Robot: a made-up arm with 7 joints.
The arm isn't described. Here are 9 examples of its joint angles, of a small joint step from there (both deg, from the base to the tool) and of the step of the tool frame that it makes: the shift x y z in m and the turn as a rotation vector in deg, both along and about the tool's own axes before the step.
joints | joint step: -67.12 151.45 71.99 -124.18 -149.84 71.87 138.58 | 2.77 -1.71 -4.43 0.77 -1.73 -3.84 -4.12
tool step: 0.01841 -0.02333 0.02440 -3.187 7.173 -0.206
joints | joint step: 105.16 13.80 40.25 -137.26 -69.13 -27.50 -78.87 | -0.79 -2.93 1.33 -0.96 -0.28 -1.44 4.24
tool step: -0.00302 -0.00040 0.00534 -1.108 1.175 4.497
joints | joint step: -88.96 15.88 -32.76 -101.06 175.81 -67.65 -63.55 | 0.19 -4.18 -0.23 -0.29 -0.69 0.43 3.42
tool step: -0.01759 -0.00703 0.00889 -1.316 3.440 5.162
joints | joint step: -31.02 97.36 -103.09 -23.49 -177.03 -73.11 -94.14 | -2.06 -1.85 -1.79 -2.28 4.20 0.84 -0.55
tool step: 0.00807 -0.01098 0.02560 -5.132 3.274 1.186
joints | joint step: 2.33 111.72 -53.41 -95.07 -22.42 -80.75 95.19 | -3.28 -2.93 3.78 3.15 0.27 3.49 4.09
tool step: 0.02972 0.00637 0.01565 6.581 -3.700 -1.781
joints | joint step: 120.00 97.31 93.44 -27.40 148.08 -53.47 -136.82 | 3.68 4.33 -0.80 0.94 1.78 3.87 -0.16
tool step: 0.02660 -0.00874 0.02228 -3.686 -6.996 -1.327
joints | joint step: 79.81 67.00 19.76 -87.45 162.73 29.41 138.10 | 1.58 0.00 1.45 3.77 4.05 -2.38 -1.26
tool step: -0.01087 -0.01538 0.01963 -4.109 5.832 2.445
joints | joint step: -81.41 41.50 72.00 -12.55 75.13 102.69 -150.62 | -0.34 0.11 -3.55 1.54 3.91 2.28 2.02
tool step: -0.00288 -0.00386 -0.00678 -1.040 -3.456 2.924
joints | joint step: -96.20 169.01 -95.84 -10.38 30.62 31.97 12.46 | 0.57 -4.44 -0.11 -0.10 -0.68 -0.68 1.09
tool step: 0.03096 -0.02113 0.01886 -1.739 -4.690 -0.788
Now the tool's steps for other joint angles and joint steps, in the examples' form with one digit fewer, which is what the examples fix.
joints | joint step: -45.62 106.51 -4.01 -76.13 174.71 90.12 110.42 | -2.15 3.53 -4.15 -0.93 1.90 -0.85 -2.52
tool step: -0.0088 0.0040 -0.0023 -0.79 -1.83 -1.45
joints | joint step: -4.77 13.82 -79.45 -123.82 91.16 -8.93 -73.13 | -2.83 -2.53 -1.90 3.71 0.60 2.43 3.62
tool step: -0.0117 -0.0063 -0.0085 -5.03 2.54 3.32
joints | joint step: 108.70 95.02 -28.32 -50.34 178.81 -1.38 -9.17 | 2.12 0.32 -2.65 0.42 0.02 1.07 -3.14
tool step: 0.0044 0.0200 0.0029 3.50 0.76 -6.19
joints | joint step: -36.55 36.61 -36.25 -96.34 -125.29 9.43 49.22 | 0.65 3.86 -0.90 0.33 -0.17 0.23 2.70
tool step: -0.0103 -0.0127 0.0142 -2.90 -0.75 -0.31
